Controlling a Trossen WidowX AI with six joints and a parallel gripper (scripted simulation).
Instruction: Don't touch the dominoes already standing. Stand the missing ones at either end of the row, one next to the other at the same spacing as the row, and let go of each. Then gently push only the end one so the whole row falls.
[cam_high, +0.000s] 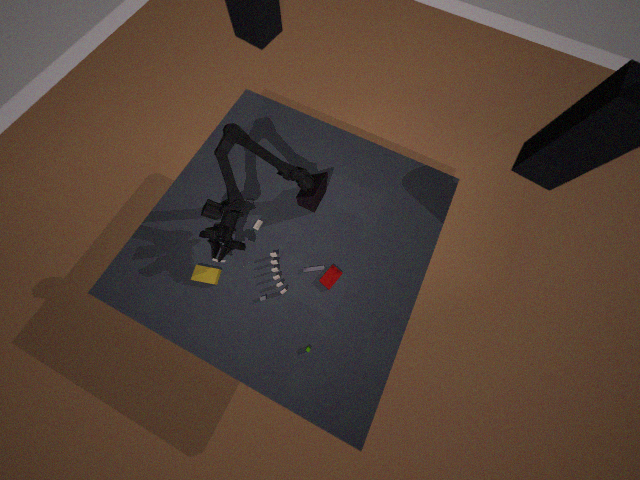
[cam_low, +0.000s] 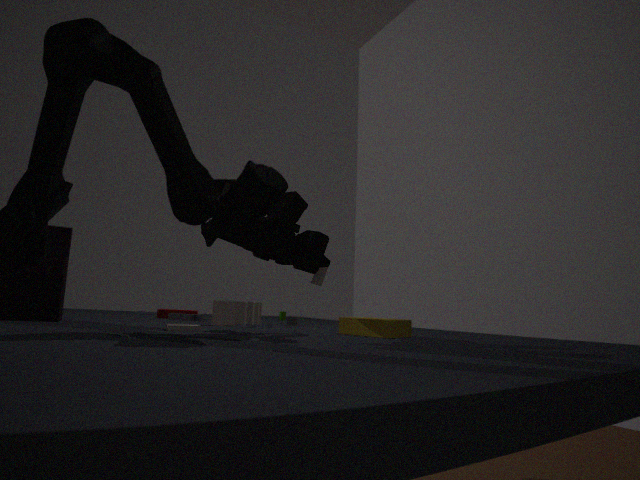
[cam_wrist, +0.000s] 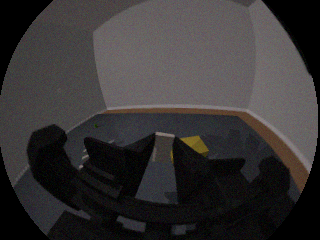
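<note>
The yellow block lies 110 mm below my gripper tip, 80 mm ahead of it and 40 mm to the right of it. Round my gripper tip: red block (420 mm to the left, 220 mm behind, 110 mm below); then grey bar (330 mm to the left, 210 mm behind, 120 mm below); then small green cube (500 mm to the left, 110 mm below, 80 mm ahead).
</note>
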